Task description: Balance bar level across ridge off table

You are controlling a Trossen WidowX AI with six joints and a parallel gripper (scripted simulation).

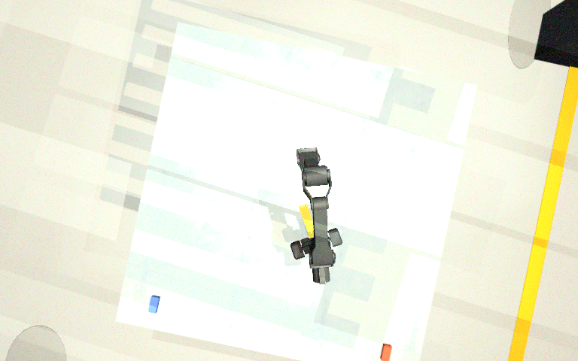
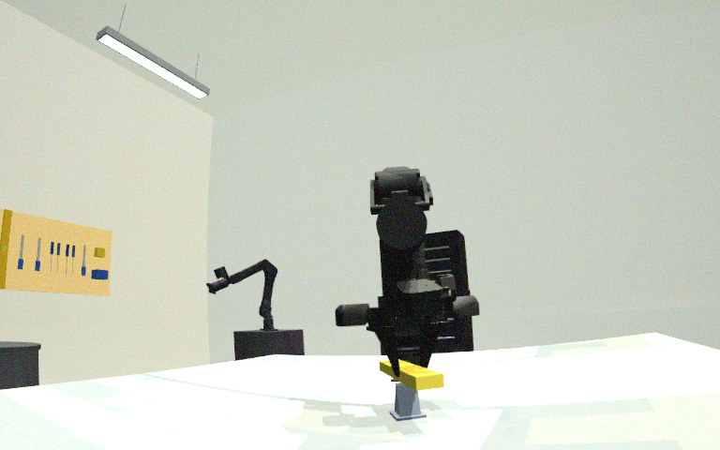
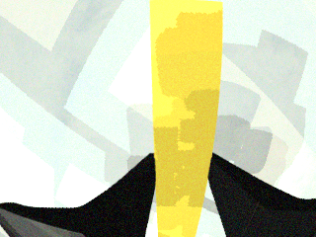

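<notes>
My gripper tip is now 2 cm past the yellow bar and 1 cm to the left of it. Also, from my gripper tip: small orange block: 42 cm ahead, 40 cm to the left, 6 cm below; small blue block: 42 cm ahead, 60 cm to the right, 6 cm below.
</notes>
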